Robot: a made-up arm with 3 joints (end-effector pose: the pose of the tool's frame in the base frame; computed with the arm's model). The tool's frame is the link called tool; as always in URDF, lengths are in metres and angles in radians. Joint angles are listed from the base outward.
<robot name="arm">
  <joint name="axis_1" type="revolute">
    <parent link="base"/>
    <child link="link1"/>
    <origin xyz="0 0 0.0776" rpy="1.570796 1.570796 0"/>
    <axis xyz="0 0 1"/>
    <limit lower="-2.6" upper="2.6" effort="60" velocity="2.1"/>
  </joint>
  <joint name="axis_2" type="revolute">
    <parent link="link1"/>
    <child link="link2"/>
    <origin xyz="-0.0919 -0.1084 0.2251" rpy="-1.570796 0 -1.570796"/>
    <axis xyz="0 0 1"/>
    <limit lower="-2.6" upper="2.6" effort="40" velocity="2.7"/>
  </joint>
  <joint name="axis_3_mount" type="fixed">
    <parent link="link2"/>
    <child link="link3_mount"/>
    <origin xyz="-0.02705 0.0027 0.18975" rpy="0 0 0"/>
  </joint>
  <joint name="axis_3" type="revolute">
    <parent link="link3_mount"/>
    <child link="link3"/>
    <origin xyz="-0.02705 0.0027 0.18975" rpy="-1.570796 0 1.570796"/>
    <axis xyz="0 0 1"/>
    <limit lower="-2.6" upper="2.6" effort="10" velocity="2.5"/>
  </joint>
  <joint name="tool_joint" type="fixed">
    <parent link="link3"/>
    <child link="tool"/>
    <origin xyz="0.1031 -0.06 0.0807" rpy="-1.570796 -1.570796 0"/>
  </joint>
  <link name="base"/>
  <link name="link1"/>
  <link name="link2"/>
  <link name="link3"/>
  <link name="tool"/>
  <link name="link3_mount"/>
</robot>
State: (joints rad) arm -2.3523 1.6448 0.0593
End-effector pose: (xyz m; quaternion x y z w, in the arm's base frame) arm -0.2375 -0.3678 0.3229 -0.6684 0.6195 -0.3002 0.2816
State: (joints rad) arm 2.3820 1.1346 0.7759
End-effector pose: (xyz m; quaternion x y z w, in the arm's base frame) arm 0.1356 -0.2962 0.3049 0.5803 -0.8004 0.1119 0.1006
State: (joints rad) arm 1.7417 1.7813 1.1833
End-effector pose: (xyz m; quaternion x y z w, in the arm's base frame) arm 0.2183 -0.3778 0.0758 0.7195 -0.6786 -0.1474 0.0046
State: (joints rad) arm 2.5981 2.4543 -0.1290
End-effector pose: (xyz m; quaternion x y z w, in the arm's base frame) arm 0.3141 -0.3879 0.3089 0.8993 -0.3076 -0.2731 0.1487
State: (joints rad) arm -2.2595 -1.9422 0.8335
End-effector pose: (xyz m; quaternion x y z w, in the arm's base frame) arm -0.0237 -0.1427 0.4447 -0.7801 -0.6093 -0.1156 0.0819
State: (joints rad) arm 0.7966 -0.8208 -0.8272
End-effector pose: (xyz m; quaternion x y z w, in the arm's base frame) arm 0.2615 -0.1053 -0.2330 -0.4814 -0.4735 0.1938 0.7117
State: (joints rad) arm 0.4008 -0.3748 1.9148
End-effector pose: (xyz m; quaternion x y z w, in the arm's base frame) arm 0.0730 -0.1505 -0.0764 0.7660 0.0367 0.2650 0.5846
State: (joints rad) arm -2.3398 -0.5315 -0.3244
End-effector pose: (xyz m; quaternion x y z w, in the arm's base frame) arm -0.2470 -0.0844 0.3650 0.1778 0.8602 0.2446 0.4107
